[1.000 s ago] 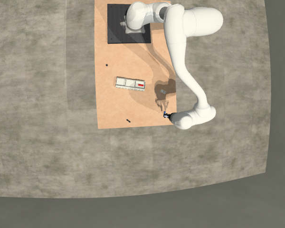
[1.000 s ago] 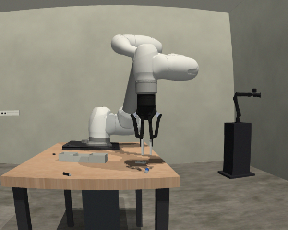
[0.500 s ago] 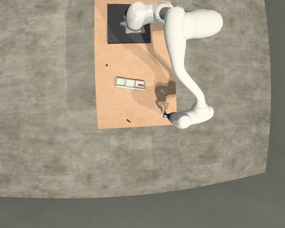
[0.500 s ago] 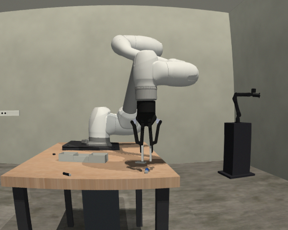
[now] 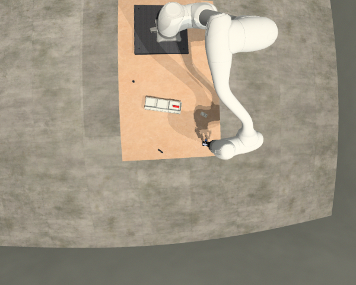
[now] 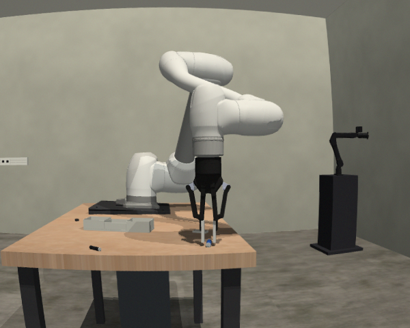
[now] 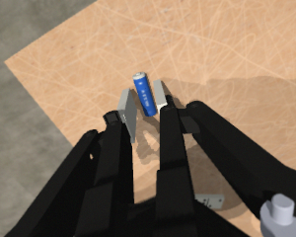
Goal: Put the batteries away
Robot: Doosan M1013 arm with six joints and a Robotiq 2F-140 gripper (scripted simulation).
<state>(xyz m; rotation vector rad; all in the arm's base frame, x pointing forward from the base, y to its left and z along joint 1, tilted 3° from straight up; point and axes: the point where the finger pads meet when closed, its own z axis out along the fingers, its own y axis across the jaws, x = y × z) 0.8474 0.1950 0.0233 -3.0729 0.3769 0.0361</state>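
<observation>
The blue battery lies 4 cm below my hand. From my hand the other things lie so: red battery (28 cm behind, 19 cm to the right, 3 cm below); small white flat piece (21 cm behind, 1 cm to the left, 4 cm below); black battery (2 cm ahead, 33 cm to the right, 4 cm below).
</observation>
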